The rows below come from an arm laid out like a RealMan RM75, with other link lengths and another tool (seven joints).
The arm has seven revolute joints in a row. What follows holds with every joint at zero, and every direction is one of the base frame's.
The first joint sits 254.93 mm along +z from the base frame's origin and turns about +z.
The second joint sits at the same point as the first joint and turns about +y.
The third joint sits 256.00 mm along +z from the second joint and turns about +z.
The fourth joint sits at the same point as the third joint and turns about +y.
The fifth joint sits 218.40 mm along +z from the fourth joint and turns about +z.
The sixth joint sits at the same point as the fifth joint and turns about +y.
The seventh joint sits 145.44 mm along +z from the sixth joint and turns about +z.
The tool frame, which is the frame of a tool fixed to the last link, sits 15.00 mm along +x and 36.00 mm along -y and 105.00 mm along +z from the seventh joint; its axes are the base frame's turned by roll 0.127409, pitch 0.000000 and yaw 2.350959 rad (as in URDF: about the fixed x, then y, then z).
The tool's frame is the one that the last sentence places.
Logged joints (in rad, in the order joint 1, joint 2, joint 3, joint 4, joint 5, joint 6, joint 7), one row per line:
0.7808 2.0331 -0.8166 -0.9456 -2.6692 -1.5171 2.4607
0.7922 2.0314 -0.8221 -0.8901 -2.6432 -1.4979 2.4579
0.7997 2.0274 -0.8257 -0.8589 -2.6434 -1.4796 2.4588
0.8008 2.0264 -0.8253 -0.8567 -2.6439 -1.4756 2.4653
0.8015 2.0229 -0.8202 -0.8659 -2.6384 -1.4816 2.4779
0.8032 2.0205 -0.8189 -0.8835 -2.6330 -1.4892 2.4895
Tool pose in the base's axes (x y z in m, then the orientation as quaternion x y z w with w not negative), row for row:
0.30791 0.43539 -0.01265 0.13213 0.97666 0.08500 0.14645
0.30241 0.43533 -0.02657 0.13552 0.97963 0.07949 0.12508
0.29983 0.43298 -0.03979 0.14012 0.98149 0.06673 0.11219
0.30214 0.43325 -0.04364 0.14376 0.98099 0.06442 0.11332
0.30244 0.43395 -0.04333 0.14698 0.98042 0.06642 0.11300
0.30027 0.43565 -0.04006 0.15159 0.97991 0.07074 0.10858
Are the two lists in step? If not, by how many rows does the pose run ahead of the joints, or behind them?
The pose runs 1 row behind the joints: the pose in row i belongs to the joints in row i - 1.
